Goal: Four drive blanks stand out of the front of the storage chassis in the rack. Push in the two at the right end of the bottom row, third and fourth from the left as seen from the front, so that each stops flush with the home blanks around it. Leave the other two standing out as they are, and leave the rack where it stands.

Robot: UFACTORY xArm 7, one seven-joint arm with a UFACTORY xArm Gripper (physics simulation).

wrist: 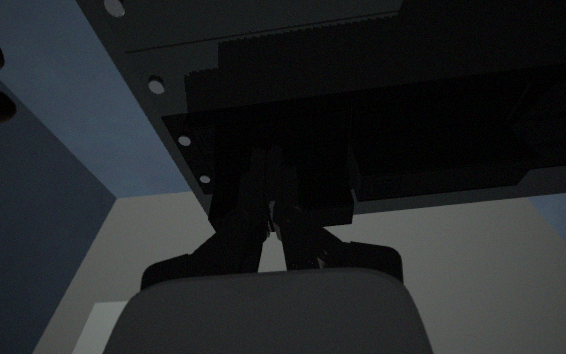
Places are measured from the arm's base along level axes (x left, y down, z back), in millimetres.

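Where they show: gripper, fingertip midpoint: (271, 164).
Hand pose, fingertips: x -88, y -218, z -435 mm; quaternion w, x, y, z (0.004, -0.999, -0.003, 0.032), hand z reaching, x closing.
After its pixels a point has its place.
The storage chassis (450, 115) @(x 30, y -224, z -479 mm) is a very dark front across the upper and right part of the wrist view, with hardly any detail. A dark drive blank (335, 214) @(x -49, y -276, z -437 mm) stands out behind and around my fingers. Another dark block (445, 179) @(x 22, y -248, z -443 mm), apparently a drive blank, stands out less to its right. Which row and column they are in I cannot tell. My gripper (271, 164) @(x -88, y -218, z -435 mm) is shut and empty, its fingertips in front of or against the dark blank at the centre-left; contact is hidden in shadow.
The grey rack edge (135, 65) @(x -167, y -168, z -476 mm) with several round pale screw heads (156, 85) @(x -160, y -182, z -475 mm) runs down the left side of the chassis. Beyond are a blue wall (55, 190) and a beige surface (465, 260). A pale panel (97, 327) shows at the lower left.
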